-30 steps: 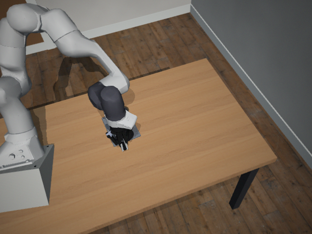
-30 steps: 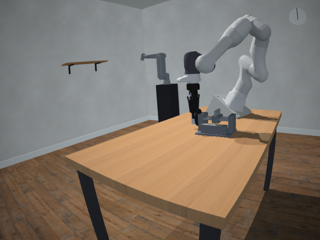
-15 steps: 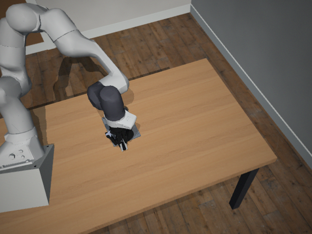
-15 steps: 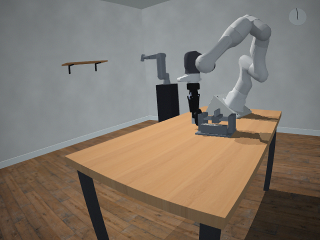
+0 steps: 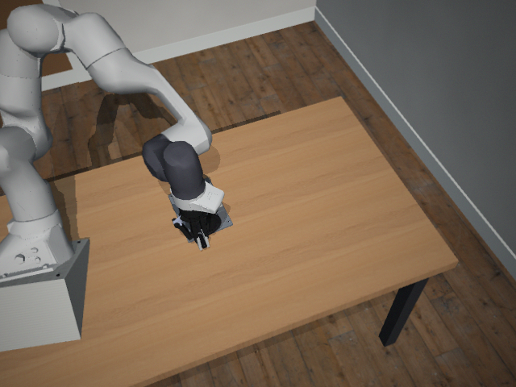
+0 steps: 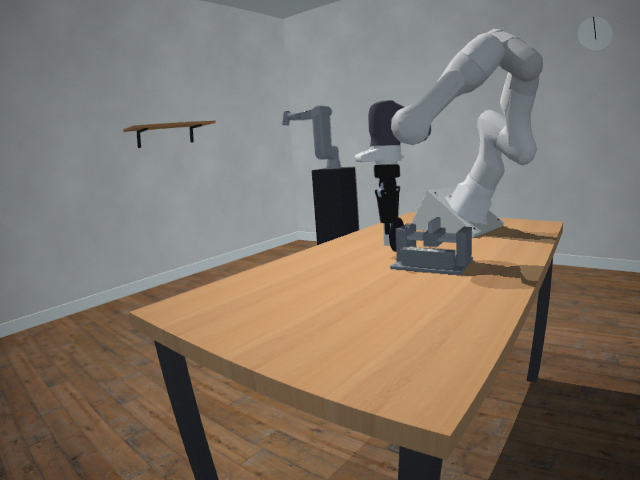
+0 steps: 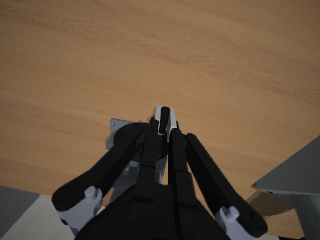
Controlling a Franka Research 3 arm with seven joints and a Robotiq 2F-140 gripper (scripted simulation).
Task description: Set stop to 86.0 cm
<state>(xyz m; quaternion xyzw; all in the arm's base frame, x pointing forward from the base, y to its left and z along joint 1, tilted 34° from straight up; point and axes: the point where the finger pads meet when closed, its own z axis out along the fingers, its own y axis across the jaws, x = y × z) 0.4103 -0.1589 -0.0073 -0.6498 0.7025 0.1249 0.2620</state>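
My hand is 15 cm to the right of the sliding stop block, 4 cm short of it and 2 cm below it. The rest, counted from my hand: black handwheel 2 cm to the left, 1 cm below, 1 cm ahead.
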